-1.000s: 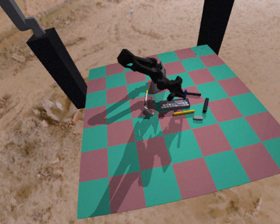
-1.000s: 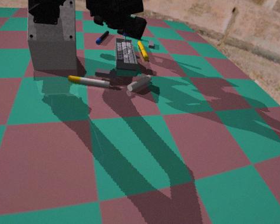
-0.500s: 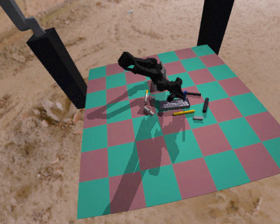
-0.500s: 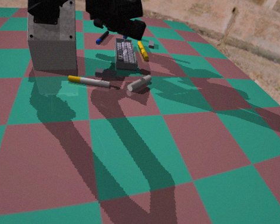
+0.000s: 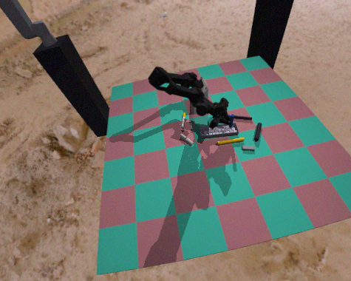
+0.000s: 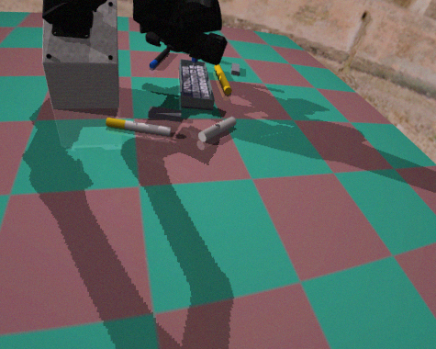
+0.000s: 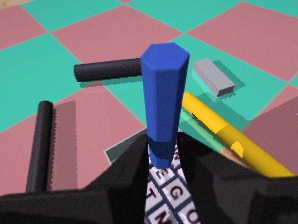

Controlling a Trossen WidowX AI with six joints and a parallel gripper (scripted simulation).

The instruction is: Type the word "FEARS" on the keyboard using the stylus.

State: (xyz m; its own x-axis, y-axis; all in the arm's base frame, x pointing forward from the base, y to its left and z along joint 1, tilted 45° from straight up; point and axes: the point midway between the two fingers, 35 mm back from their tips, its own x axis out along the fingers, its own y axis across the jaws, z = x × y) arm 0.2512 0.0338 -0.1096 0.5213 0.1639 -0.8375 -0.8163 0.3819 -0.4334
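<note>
My gripper tip is 80 mm short of the yellow pen, 60 mm above it and 20 mm to the left of it. Round my gripper tip: blue stylus (20 mm below); then grey block (140 mm ahead, 60 mm to the left, 60 mm below); then blue-tipped dark pen (90 mm behind, 60 mm to the left, 60 mm below).
</note>
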